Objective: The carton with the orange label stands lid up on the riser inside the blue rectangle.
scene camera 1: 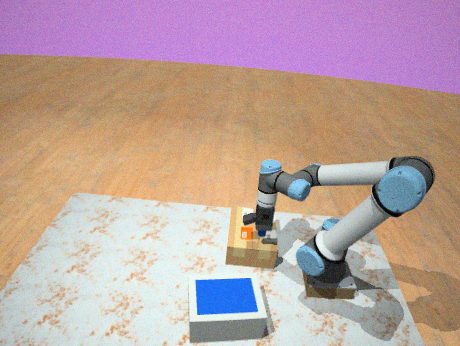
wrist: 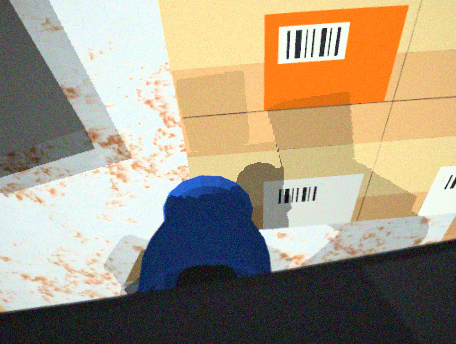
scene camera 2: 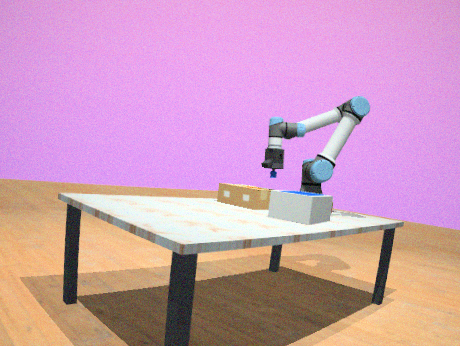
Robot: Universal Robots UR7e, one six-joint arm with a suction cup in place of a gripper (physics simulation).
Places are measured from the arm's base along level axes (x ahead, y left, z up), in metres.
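Pixels of known places: end effector, tool point: (scene camera 1: 261, 234) (wrist: 208, 215) (scene camera 2: 273, 177); arm's base, origin of the base link: (scene camera 1: 326, 270).
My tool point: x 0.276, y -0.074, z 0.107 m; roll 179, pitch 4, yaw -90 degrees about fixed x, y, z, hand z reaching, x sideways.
Note:
For each thing: its top centre in the pictures, then the offset to it from my tool point. "pt": a spot on its surface instead. Level surfaces: height alone.
- carton with the orange label, surface spot: (wrist: 325, 82) (scene camera 1: 249, 233) pt dx +0.041, dy -0.076, dz -0.065 m
- white riser, middle of its top: (scene camera 1: 225, 295) (scene camera 2: 303, 193) dx +0.130, dy +0.282, dz -0.048 m
- blue rectangle, middle of its top: (scene camera 1: 225, 295) dx +0.130, dy +0.282, dz -0.048 m
- marbled table, its level: dz -0.168 m
The carton with the orange label (scene camera 1: 246, 233) (wrist: 325, 82) lies at the near left of a block of cartons in scene camera 1, with its label facing up. Its side face also shows in scene camera 2, where the label is hard to make out. My gripper, a blue suction cup (scene camera 1: 262, 233) (scene camera 2: 273, 174) (wrist: 207, 186), hangs above the block, just right of the orange label in scene camera 1, and holds nothing. The white riser (scene camera 1: 225, 330) (scene camera 2: 290, 207) has a blue rectangle (scene camera 1: 226, 296) on top. Part of its grey side shows at the upper left in the wrist view.
Other cartons stand tight against the orange-labelled one; one with a pale label (wrist: 325, 205) shows in the wrist view. The arm's base stands on a wooden block (scene camera 1: 330, 291) to the right. All stand on a marbled table (scene camera 1: 125, 250) (scene camera 2: 165, 215).

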